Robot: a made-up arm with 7 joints. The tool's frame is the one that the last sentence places. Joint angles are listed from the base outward.
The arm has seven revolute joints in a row. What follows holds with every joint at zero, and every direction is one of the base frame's.
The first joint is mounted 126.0 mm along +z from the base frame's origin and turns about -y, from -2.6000 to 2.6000 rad.
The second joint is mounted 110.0 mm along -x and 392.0 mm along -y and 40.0 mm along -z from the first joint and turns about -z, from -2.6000 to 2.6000 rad.
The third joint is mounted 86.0 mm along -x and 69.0 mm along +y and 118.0 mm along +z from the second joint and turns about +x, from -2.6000 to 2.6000 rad.
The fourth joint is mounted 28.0 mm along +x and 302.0 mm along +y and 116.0 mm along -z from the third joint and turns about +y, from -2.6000 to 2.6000 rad.
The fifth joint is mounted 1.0 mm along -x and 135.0 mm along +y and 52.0 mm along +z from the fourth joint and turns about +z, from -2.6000 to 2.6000 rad.
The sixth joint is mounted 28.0 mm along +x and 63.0 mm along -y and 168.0 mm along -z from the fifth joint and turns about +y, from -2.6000 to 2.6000 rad.
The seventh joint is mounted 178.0 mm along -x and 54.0 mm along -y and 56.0 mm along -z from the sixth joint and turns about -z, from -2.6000 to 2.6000 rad.
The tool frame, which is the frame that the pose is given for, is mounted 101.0 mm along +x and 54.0 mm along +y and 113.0 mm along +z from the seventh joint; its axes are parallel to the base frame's.
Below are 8 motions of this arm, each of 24 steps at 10 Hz.
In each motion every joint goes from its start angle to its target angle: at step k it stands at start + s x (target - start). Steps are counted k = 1, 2, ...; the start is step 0. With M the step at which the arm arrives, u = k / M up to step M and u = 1 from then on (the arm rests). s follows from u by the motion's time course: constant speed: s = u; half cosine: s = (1 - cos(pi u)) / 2; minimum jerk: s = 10 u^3 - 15 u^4 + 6 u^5.
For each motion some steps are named. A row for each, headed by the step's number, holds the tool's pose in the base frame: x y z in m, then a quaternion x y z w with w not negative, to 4 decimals.
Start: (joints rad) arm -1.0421 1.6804 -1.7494 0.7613 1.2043 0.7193 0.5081
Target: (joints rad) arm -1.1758 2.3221 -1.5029 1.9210 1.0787 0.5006 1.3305
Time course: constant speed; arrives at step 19
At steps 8, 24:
8: -0.3840 -0.2739 0.2671 0.0576 -0.6891 0.5239 0.4973
24: -0.2878 -0.1807 0.1646 -0.1613 -0.4044 0.5501 0.7127

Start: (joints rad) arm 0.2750 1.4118 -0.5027 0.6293 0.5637 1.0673 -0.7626
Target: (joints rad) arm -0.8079 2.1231 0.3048 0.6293 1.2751 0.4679 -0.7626
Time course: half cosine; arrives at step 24
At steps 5, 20, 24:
5: 0.3359 -0.3213 -0.0007 0.5896 0.4403 -0.0257 0.6766
20: 0.2836 -0.5502 -0.0375 0.3828 0.2707 -0.0607 0.8812
24: 0.2746 -0.5678 -0.0394 0.3463 0.2654 -0.0570 0.8980

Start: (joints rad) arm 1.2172 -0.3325 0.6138 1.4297 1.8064 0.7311 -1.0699
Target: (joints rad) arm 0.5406 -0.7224 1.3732 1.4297 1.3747 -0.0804 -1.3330
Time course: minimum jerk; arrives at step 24
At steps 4, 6, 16, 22, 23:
4: -0.2830 0.0173 -0.0545 0.0779 -0.3502 -0.8955 0.2633
6: -0.3058 -0.0022 -0.0453 0.0342 -0.3298 -0.8975 0.2907
16: -0.4563 -0.2398 0.1339 -0.4209 -0.0759 -0.7687 0.4755
22: -0.4639 -0.3203 0.2081 -0.5459 0.0070 -0.6801 0.4893
23: -0.4639 -0.3221 0.2098 -0.5485 0.0087 -0.6780 0.4893

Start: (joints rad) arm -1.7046 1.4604 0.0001 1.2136 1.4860 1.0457 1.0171
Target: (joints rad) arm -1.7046 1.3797 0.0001 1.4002 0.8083 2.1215 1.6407
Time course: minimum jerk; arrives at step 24
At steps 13, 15, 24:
13: -0.3084 -0.2964 -0.2130 0.0298 -0.9500 -0.0723 0.3023
15: -0.3203 -0.2857 -0.1974 0.0357 -0.9200 -0.1575 0.3571
24: -0.3409 -0.2584 -0.1618 0.0206 -0.8460 -0.3208 0.4254

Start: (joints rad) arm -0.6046 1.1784 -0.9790 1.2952 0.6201 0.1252 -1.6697
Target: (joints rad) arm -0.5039 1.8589 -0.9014 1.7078 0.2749 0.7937 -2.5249
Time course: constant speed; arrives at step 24
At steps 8, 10, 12, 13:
8: 0.0548 -0.2951 -0.0781 0.7526 0.2517 -0.2067 0.5723
10: 0.0634 -0.3304 -0.0817 0.7694 0.1824 -0.2334 0.5659
12: 0.0668 -0.3662 -0.0838 0.7804 0.1101 -0.2583 0.5586
13: 0.0667 -0.3839 -0.0842 0.7836 0.0730 -0.2701 0.5547

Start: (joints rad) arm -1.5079 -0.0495 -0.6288 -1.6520 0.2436 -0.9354 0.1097
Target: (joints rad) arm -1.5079 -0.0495 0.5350 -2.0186 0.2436 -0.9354 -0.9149
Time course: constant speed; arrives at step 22
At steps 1, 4, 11, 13, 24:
1: -0.2395 -0.1011 0.1481 0.2108 -0.4829 0.3218 0.7867
4: -0.2054 -0.0419 0.1446 0.1427 -0.5288 0.3089 0.7775
11: -0.0831 0.0660 0.1304 -0.0494 -0.5898 0.2791 0.7561
13: -0.0391 0.0860 0.1249 -0.1101 -0.5933 0.2708 0.7500
24: 0.1814 0.0974 0.0926 -0.3873 -0.5226 0.2358 0.7221

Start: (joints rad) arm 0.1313 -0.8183 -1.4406 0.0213 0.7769 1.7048 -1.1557
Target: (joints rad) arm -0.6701 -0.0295 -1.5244 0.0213 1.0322 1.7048 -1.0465
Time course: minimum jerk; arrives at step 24
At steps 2, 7, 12, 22, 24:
2: -0.0958 -0.3214 -0.3266 -0.4862 0.7629 0.0387 0.4243
7: -0.1374 -0.3249 -0.3152 -0.4505 0.8133 0.0348 0.3665
12: -0.2359 -0.3391 -0.2719 -0.3675 0.9074 0.0170 0.2032
22: -0.3672 -0.3664 -0.1612 0.2543 -0.9640 0.0260 0.0733
24: -0.3684 -0.3667 -0.1598 0.2531 -0.9641 0.0266 0.0763

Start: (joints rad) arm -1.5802 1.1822 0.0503 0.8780 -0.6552 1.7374 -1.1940
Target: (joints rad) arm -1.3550 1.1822 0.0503 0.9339 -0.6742 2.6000 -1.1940
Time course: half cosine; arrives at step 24
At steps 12, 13, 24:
12: -0.0972 -0.2737 -0.1610 -0.5485 -0.1495 0.8170 0.0968
13: -0.1037 -0.2713 -0.1584 -0.5595 -0.1268 0.8113 0.1131
24: -0.1432 -0.2385 -0.1485 -0.6172 0.0210 0.7535 0.2255

